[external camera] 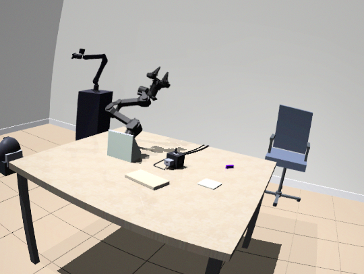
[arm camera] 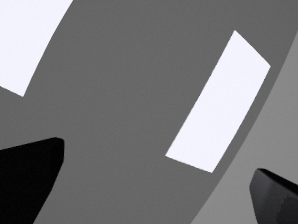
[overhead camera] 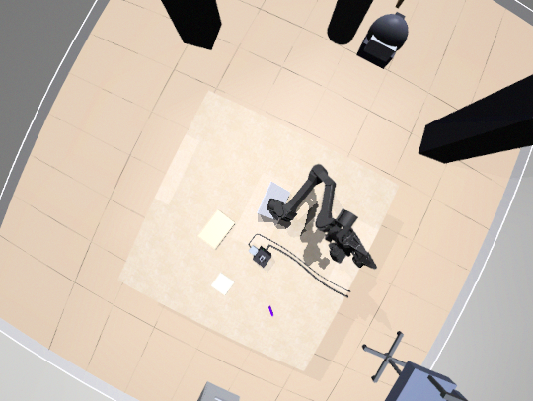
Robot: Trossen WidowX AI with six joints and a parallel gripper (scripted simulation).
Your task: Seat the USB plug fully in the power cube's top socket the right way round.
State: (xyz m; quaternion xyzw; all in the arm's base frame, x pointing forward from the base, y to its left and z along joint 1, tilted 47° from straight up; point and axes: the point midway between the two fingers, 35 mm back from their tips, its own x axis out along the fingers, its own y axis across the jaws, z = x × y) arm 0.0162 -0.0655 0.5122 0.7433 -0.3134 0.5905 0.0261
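The USB plug is 44 cm below my gripper tip, 30 cm to the right of it and 23 cm ahead of it. Round my gripper tip: USB socket: 47 cm below, 30 cm to the right, 23 cm ahead; purple block: 54 cm ahead, 53 cm below, 14 cm to the right.
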